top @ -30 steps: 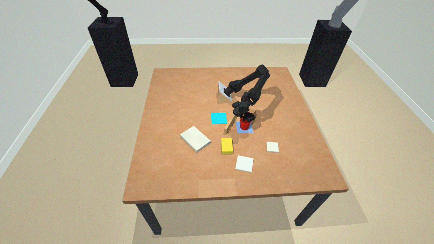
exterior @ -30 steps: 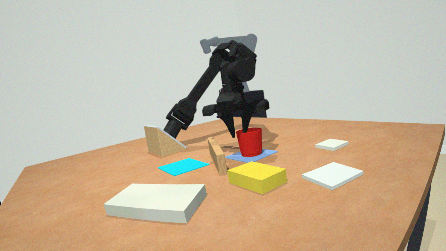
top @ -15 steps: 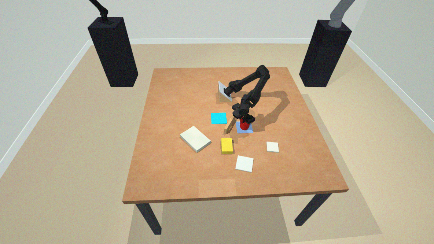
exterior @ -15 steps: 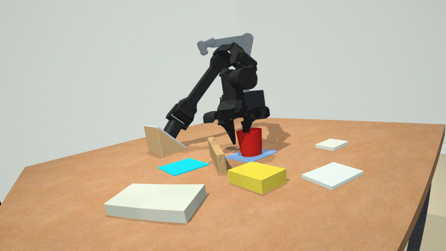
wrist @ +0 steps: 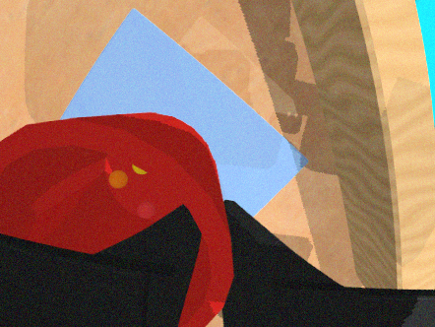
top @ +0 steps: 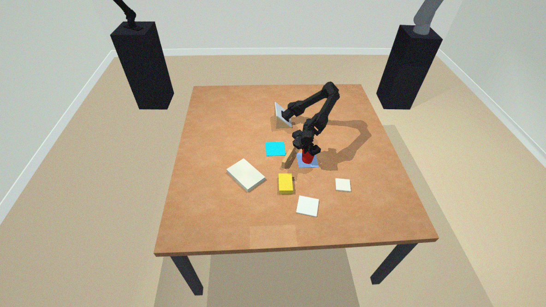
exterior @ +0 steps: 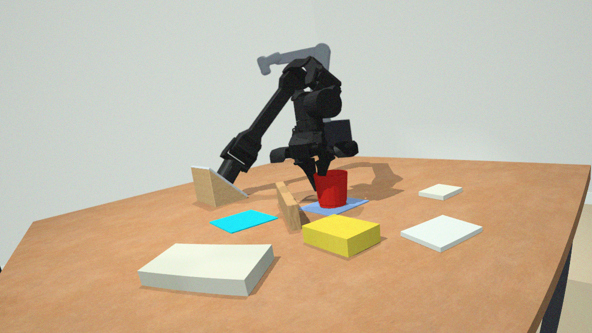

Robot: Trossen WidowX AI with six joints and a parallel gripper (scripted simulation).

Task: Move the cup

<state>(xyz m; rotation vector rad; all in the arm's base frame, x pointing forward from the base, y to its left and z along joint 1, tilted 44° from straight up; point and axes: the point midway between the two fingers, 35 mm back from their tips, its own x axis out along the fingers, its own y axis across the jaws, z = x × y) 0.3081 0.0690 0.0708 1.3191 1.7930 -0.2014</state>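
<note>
Now: gripper tip 20 mm short of the blue pad, 20 mm to the right of it and 40 mm above it. From my gripper tip the other things lie so: red cup (30 mm ahead, 20 mm to the left); wooden plank (20 mm behind, 70 mm to the right, 20 mm below); cyan pad (60 mm behind, 160 mm to the right, 40 mm below).
</note>
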